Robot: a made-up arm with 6 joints. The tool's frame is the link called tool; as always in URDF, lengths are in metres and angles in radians.
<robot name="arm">
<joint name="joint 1" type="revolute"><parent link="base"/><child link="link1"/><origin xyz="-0.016 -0.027 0.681"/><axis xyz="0 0 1"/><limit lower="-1.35" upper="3.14"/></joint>
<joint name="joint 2" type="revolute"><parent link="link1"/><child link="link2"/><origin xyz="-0.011 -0.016 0.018" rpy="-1.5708 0 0"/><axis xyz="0 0 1"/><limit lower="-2.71" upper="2.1"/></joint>
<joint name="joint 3" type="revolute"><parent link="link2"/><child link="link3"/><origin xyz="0.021 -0.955 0.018" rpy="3.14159 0 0"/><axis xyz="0 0 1"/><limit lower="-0.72" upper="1.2"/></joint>
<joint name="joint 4" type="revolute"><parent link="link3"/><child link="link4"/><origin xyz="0.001 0.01 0.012" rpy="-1.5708 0 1.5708"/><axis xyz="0 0 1"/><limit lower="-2.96" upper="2.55"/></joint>
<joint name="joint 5" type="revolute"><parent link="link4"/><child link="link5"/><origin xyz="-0.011 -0.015 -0.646" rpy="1.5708 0 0"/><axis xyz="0 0 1"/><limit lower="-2.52" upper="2.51"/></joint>
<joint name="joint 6" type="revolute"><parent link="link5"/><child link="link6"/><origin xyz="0.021 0.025 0.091" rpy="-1.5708 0 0"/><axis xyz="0 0 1"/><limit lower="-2.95" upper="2.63"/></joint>
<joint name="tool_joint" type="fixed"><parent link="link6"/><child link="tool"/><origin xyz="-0.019 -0.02 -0.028" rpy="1.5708 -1.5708 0"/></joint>
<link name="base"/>
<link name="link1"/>
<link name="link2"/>
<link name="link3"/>
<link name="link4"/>
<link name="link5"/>
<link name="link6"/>
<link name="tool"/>
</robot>
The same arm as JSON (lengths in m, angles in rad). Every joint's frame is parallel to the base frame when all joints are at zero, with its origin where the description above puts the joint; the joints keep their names.
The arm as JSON. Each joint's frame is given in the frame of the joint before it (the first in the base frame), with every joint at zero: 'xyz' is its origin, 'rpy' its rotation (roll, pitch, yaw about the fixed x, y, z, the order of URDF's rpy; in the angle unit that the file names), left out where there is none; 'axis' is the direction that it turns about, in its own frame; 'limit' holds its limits. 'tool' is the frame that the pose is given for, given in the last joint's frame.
{
  "units": {
    "length": "m",
    "angle": "rad"
  },
  "joints": [
    {
      "name": "joint 1",
      "type": "revolute",
      "origin": {
        "xyz": [
          -0.016,
          -0.027,
          0.681
        ]
      },
      "axis": [
        0.0,
        0.0,
        1.0
      ],
      "limit": {
        "lower": -1.35,
        "upper": 3.14
      }
    },
    {
      "name": "joint 2",
      "type": "revolute",
      "origin": {
        "xyz": [
          -0.011,
          -0.016,
          0.018
        ]
      },
      "axis": [
        0.0,
        1.0,
        0.0
      ],
      "limit": {
        "lower": -2.71,
        "upper": 2.1
      }
    },
    {
      "name": "joint 3",
      "type": "revolute",
      "origin": {
        "xyz": [
          0.021,
          0.018,
          0.955
        ]
      },
      "axis": [
        0.0,
        -1.0,
        0.0
      ],
      "limit": {
        "lower": -0.72,
        "upper": 1.2
      }
    },
    {
      "name": "joint 4",
      "type": "revolute",
      "origin": {
        "xyz": [
          0.001,
          -0.012,
          0.01
        ]
      },
      "axis": [
        -1.0,
        0.0,
        0.0
      ],
      "limit": {
        "lower": -2.96,
        "upper": 2.55
      }
    },
    {
      "name": "joint 5",
      "type": "revolute",
      "origin": {
        "xyz": [
          0.646,
          -0.015,
          -0.011
        ]
      },
      "axis": [
        0.0,
        -1.0,
        0.0
      ],
      "limit": {
        "lower": -2.52,
        "upper": 2.51
      }
    },
    {
      "name": "joint 6",
      "type": "revolute",
      "origin": {
        "xyz": [
          -0.025,
          -0.091,
          0.021
        ]
      },
      "axis": [
        -1.0,
        0.0,
        0.0
      ],
      "limit": {
        "lower": -2.95,
        "upper": 2.63
      }
    }
  ],
  "tool": {
    "origin": {
      "xyz": [
        0.028,
        -0.02,
        -0.019
      ],
      "rpy": [
        -1.5708,
        0.0,
        3.1416
      ]
    }
  }
}

